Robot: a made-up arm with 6 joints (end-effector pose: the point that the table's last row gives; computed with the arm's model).
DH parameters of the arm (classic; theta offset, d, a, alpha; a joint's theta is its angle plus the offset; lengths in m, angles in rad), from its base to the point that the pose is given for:
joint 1: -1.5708 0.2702 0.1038 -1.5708
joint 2: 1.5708 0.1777 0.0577 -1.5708
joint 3: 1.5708 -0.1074 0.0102 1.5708
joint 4: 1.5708 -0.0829 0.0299 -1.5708
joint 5: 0 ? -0.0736 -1.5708
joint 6: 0.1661 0 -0.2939 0
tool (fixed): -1.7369 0.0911 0 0
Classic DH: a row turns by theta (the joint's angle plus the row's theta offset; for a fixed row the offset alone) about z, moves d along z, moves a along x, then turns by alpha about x.
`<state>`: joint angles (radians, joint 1 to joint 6).
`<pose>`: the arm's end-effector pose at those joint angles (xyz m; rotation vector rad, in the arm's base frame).
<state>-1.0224 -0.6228 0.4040 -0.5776 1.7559 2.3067</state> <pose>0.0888 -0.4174 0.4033 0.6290 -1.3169 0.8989</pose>
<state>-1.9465 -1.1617 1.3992 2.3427 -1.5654 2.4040</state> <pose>-0.2921 0.0197 0.4904 -1.4252 -0.3100 1.9108</pose>
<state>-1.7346 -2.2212 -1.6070 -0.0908 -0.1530 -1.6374</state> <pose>-0.3066 0.0490 0.6736 -1.5534 -0.7138 -0.6961</pose>
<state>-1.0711 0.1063 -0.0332 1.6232 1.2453 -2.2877</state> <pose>0.1350 -0.0929 0.4193 -1.3358 0.1753 1.0433</pose>
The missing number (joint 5, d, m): -0.0484
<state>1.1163 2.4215 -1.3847 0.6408 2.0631 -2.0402</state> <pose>-0.0547 0.1039 0.5625 -1.2232 -1.0037 0.0834</pose>
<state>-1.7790 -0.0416 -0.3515 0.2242 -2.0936 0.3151</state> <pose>0.0092 -0.1995 0.5603 -1.1588 2.0293 -1.3225</pose>
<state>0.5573 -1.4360 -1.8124 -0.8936 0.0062 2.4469</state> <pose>0.1854 -0.2327 0.1416 1.4827 -0.6676 -0.5501</pose>
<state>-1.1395 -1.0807 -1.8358 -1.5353 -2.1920 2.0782</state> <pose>-0.0268 -0.2836 0.1640 1.6443 -1.0134 0.5015</pose>
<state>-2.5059 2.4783 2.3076 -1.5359 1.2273 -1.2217</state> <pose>0.1314 -0.2397 0.0742 0.6536 0.5030 1.0445</pose>
